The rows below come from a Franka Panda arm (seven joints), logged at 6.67 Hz.
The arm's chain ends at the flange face. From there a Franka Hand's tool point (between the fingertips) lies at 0.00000 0.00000 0.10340 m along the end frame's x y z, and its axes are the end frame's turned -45 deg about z.
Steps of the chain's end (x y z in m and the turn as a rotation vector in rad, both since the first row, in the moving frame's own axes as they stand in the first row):
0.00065 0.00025 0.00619 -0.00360 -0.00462 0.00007
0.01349 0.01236 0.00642 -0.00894 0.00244 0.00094
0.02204 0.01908 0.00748 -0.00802 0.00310 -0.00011
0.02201 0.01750 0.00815 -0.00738 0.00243 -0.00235
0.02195 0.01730 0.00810 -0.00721 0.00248 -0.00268
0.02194 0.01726 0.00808 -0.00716 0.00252 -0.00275
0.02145 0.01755 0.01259 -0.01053 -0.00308 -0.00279
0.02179 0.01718 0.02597 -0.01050 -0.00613 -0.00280
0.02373 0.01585 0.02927 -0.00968 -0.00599 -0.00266
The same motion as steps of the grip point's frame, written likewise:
-0.00032 0.00056 0.00619 0.00072 -0.00581 0.00007
0.00032 0.01911 0.00642 -0.00805 -0.00460 0.00094
0.00173 0.02989 0.00748 -0.00786 -0.00348 -0.00011
0.00283 0.02866 0.00815 -0.00694 -0.00350 -0.00235
0.00294 0.02846 0.00810 -0.00685 -0.00334 -0.00268
0.00297 0.02843 0.00808 -0.00684 -0.00328 -0.00275
0.00176 0.02812 0.01258 -0.00527 -0.00962 -0.00279
0.00204 0.02788 0.02596 -0.00309 -0.01176 -0.00280
0.00443 0.02826 0.02926 -0.00261 -0.01108 -0.00266

